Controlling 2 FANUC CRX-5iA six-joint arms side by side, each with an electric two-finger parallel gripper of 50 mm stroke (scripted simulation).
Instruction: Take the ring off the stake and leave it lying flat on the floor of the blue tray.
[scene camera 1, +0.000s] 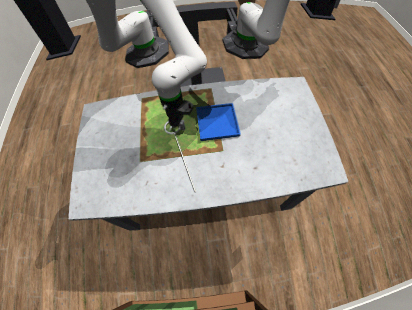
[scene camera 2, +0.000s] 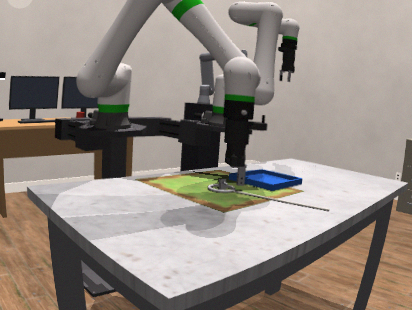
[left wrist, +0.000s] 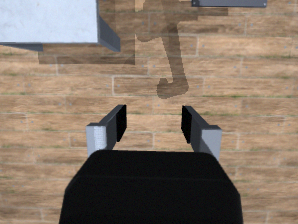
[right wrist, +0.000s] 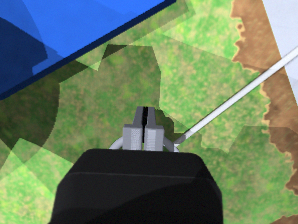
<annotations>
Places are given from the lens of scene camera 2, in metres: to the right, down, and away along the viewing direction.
my right gripper (scene camera 2: 240, 185): 0.11, 0.09, 1.19
blue tray (scene camera 2: 255, 178): 0.18, 0.08, 1.34
</annotations>
